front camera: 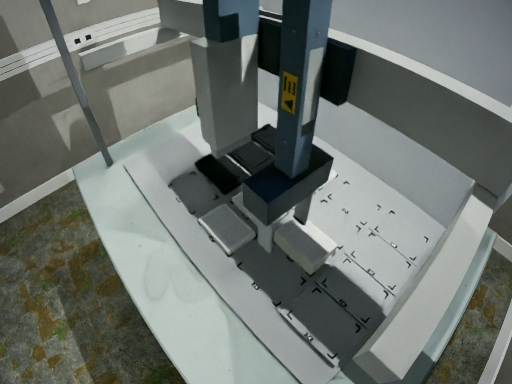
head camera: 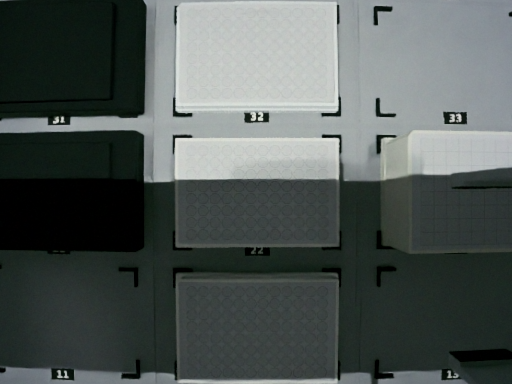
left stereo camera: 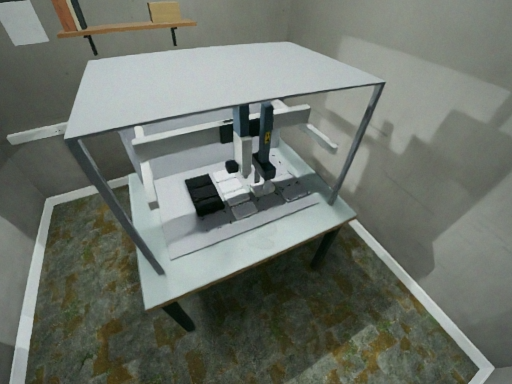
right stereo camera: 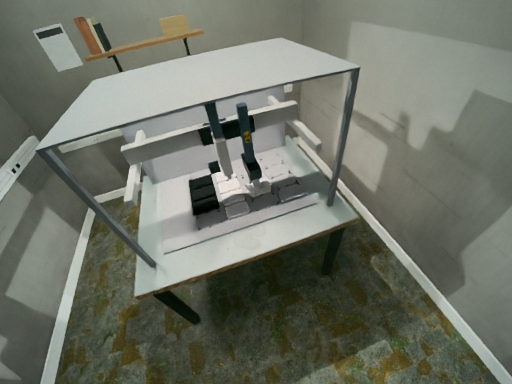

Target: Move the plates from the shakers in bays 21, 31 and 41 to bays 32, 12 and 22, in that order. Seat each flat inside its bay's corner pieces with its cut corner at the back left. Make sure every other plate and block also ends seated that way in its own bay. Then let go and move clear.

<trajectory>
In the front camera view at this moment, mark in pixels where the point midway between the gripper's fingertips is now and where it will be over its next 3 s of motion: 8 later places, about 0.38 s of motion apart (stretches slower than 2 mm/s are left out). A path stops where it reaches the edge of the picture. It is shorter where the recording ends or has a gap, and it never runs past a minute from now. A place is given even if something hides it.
My gripper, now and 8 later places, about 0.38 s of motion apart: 282, 233; 288, 238; 319, 265; 338, 282; 337, 281; 331, 250; 330, 202; 340, 187; 359, 187
</trajectory>
